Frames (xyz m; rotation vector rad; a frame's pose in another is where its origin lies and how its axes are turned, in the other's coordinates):
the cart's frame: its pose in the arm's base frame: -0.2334 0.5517 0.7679 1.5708 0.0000 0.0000
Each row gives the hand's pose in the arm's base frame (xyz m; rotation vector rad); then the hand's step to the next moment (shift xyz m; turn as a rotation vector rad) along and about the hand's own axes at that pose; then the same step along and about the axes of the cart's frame.
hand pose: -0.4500 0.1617 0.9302 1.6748 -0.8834 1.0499
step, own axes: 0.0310 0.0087 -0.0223 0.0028 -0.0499 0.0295
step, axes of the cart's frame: -0.0017 0.0358 -0.0158 0.0530 -0.0197 0.0133
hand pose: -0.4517 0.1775 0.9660 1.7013 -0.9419 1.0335
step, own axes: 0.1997 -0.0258 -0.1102 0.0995 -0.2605 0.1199
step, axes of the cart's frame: 0.0695 0.2027 -0.0823 0.2990 -0.0164 0.0496
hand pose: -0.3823 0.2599 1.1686 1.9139 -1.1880 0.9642
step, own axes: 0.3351 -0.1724 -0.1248 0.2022 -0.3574 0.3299
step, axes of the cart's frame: 0.2333 0.3202 -0.0248 0.4694 -0.0485 0.2339
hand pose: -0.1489 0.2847 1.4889 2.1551 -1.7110 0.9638
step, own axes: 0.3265 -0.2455 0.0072 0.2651 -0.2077 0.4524
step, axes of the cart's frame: 0.2650 0.2484 0.1871 0.3797 -0.1354 0.3944
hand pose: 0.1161 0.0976 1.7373 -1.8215 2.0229 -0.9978
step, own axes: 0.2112 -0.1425 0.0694 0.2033 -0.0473 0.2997
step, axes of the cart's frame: 0.1118 0.0924 0.2207 0.1756 -0.1389 0.2885
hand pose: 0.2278 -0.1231 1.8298 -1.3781 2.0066 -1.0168
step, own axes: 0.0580 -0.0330 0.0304 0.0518 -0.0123 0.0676
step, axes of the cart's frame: 0.0200 0.0089 0.0700 0.0384 -0.0300 0.0710
